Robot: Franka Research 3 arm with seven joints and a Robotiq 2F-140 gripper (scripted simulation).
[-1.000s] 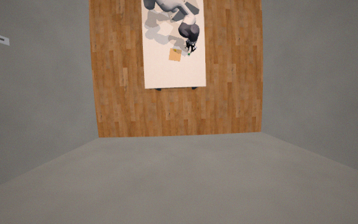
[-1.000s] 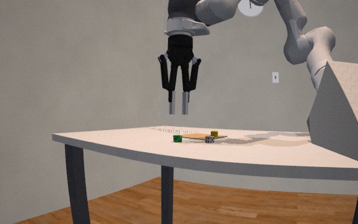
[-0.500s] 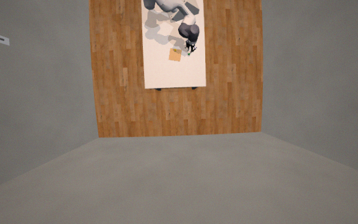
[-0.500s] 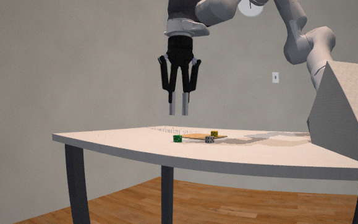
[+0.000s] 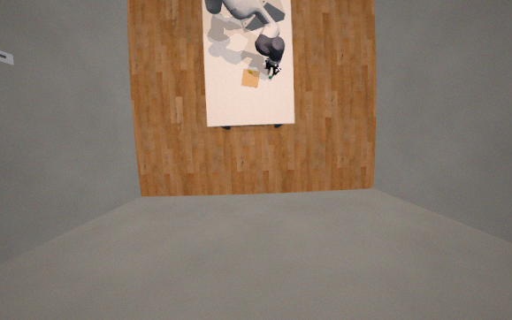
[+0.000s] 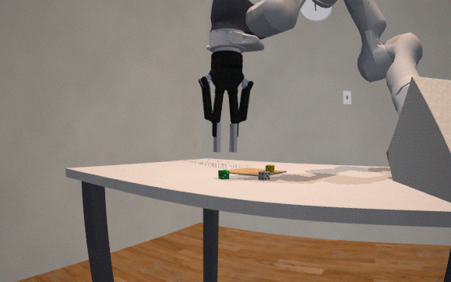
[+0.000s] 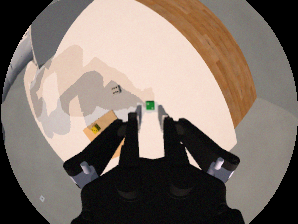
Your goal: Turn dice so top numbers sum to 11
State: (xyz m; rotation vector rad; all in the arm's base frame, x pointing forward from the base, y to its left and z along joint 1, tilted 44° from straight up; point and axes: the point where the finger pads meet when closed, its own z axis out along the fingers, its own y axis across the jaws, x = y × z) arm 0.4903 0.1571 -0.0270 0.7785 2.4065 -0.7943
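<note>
The green die is 8 cm below my hand. Also, from my hand: yellow die (16 cm to the right, 8 cm below, 6 cm behind); then white die (9 cm behind, 8 cm below, 3 cm to the right); then tan mat (17 cm to the right, 9 cm below, 1 cm behind).
</note>
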